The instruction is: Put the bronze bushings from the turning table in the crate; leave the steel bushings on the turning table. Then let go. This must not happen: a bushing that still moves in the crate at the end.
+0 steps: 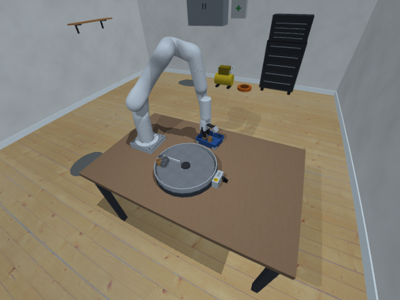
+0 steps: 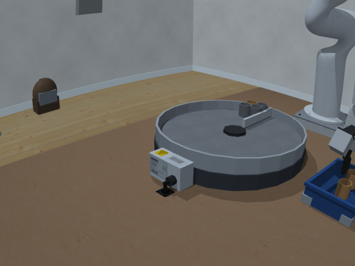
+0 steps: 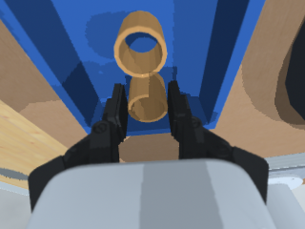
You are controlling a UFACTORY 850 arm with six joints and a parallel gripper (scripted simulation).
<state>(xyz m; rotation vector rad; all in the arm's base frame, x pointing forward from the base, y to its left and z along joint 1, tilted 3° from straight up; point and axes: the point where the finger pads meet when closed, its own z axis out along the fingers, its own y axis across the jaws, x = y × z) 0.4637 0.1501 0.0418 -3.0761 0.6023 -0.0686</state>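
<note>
My gripper is now 40 mm short of the blue crate, 10 mm to the left of it and 40 mm above it. Round my hand: grey turning table (50 mm behind, 370 mm to the right, 10 mm below).
</note>
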